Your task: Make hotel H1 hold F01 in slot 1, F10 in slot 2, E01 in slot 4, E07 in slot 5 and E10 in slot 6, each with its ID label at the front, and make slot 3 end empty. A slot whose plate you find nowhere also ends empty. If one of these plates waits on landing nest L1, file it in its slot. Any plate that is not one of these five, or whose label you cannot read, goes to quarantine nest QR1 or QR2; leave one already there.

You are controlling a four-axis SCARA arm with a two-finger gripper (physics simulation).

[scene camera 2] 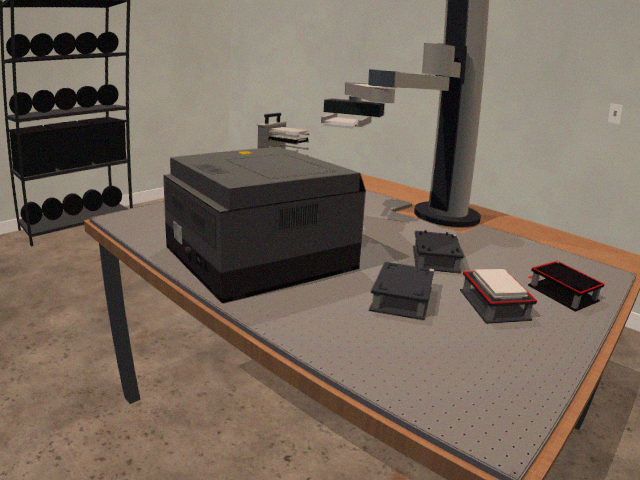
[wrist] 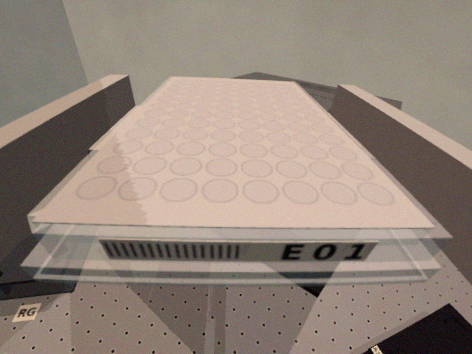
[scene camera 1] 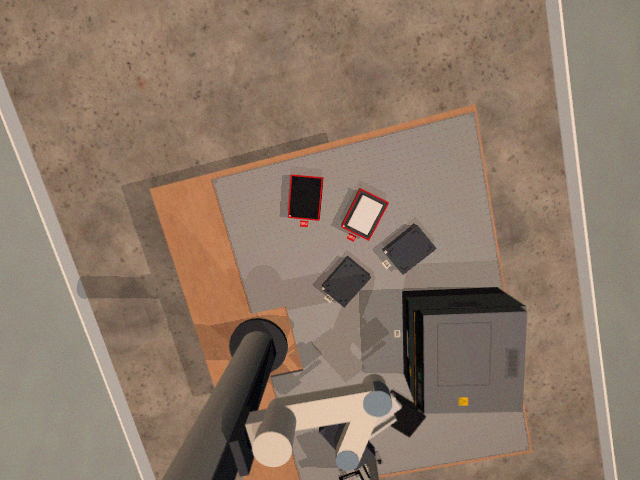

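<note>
My gripper (scene camera 2: 345, 120) (wrist: 234, 99) is shut on plate E01 (scene camera 2: 344, 122) (wrist: 225, 170), a pale, lidded well plate held level, high above the table's far side. Its label E01 faces the wrist camera. Hotel H1 (scene camera 2: 264, 135) stands behind the instrument in scene camera 2, with pale plates (scene camera 2: 288, 131) in its upper part; their labels cannot be read. In scene camera 1 it is cut off by the bottom edge. One red-rimmed quarantine nest (scene camera 1: 343, 225) (scene camera 2: 492, 308) bears a pale plate (scene camera 1: 366, 214) (scene camera 2: 498, 281); the other (scene camera 1: 305, 197) (scene camera 2: 566, 276) is empty.
Two dark nests, one (scene camera 1: 409, 249) (scene camera 2: 402, 281) and another (scene camera 1: 345, 281) (scene camera 2: 438, 244), stand empty. The large grey instrument (scene camera 1: 462, 356) (scene camera 2: 289, 232) stands beside them. A black stand (scene camera 1: 409, 417) (wrist: 435, 332) is near its corner. The arm's column (scene camera 2: 467, 129) stands at the table's wooden edge.
</note>
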